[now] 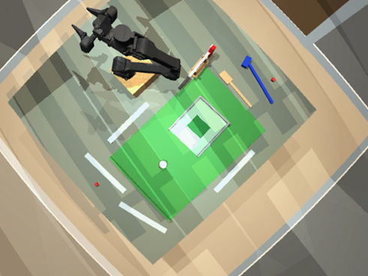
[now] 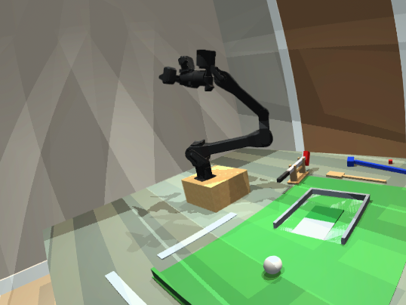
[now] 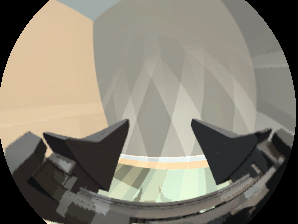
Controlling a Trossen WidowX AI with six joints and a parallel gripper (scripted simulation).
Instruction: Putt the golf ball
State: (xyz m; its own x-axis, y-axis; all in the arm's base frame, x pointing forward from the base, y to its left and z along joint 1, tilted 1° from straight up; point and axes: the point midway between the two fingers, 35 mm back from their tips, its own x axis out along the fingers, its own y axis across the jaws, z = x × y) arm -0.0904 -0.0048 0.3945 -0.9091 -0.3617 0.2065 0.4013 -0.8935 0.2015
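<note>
The red putter is 300 mm ahead of my gripper tip, 320 mm to the left of it and 440 mm below it. Also, from my gripper tip: blue putter 540 mm ahead, 570 mm to the left, 490 mm below; white golf ball 610 mm ahead, 120 mm to the right, 480 mm below; wooden rack 290 mm ahead, 340 mm to the left, 460 mm below.
</note>
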